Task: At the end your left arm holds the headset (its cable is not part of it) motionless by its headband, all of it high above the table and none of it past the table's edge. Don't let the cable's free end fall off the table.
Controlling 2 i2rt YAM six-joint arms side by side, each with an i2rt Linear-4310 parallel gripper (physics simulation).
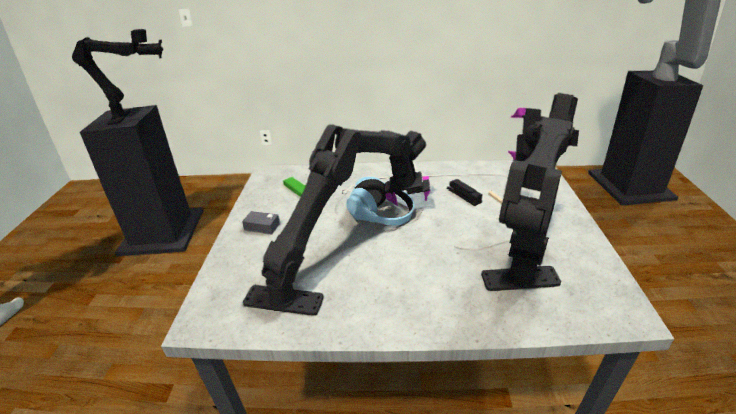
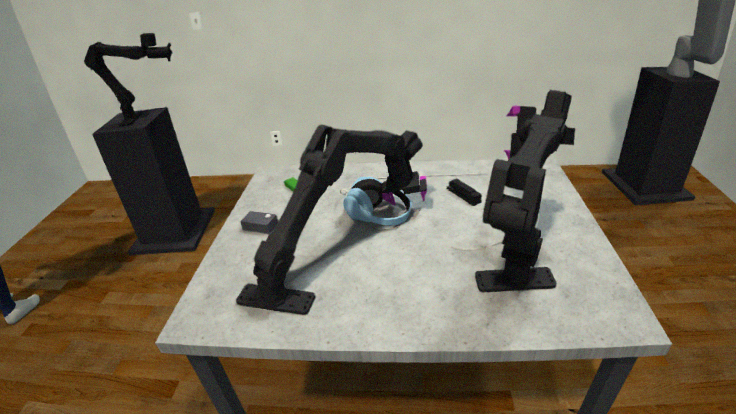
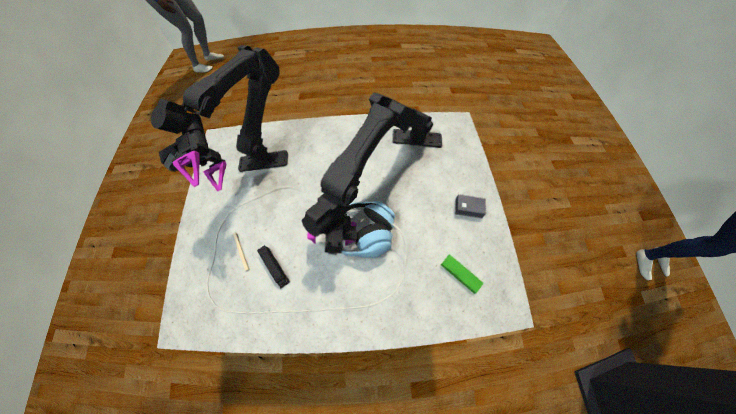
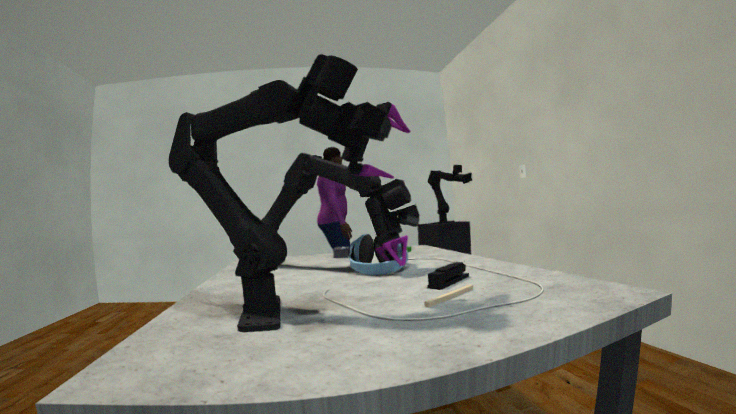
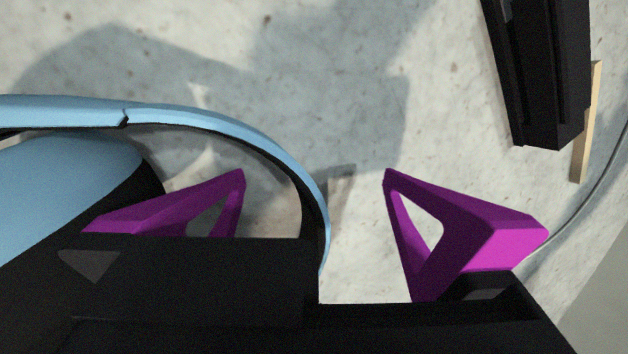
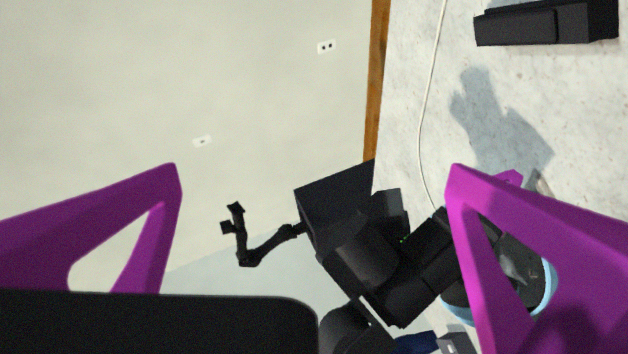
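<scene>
The light blue headset lies on the table, its headband curving toward the black stapler. My left gripper is open, low over the table, with one finger inside the headband's arc and the other outside it; the band passes between them untouched. My right gripper is open and empty, high above the table. The thin pale cable loops across the table; its free end lies near the right arm's base.
A black stapler and a wooden stick lie inside the cable loop. A green block and a dark grey box lie on the headset's other side.
</scene>
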